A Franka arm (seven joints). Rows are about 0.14 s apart.
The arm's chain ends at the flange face. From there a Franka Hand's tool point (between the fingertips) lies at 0.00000 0.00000 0.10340 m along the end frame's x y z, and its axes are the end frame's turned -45 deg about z.
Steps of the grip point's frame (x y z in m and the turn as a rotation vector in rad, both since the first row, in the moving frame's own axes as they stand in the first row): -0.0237, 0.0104, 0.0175, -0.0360, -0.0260, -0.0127; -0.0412, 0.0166, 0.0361, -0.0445, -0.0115, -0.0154; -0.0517, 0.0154, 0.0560, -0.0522, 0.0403, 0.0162; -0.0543, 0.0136, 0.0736, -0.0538, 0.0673, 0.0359; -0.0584, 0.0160, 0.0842, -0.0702, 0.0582, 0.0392; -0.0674, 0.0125, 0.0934, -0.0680, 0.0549, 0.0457; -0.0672, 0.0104, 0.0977, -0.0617, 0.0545, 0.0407; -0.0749, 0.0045, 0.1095, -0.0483, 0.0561, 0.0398
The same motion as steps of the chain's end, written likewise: -0.0102, 0.0196, 0.0176, -0.0438, 0.0071, -0.0127; -0.0198, 0.0368, 0.0362, -0.0396, 0.0233, -0.0154; -0.0324, 0.0465, 0.0562, -0.0084, 0.0654, 0.0162; -0.0376, 0.0488, 0.0740, 0.0095, 0.0856, 0.0359; -0.0393, 0.0515, 0.0846, -0.0085, 0.0908, 0.0392; -0.0478, 0.0553, 0.0938, -0.0093, 0.0869, 0.0457; -0.0486, 0.0542, 0.0981, -0.0051, 0.0822, 0.0407; -0.0574, 0.0566, 0.1098, 0.0055, 0.0738, 0.0398
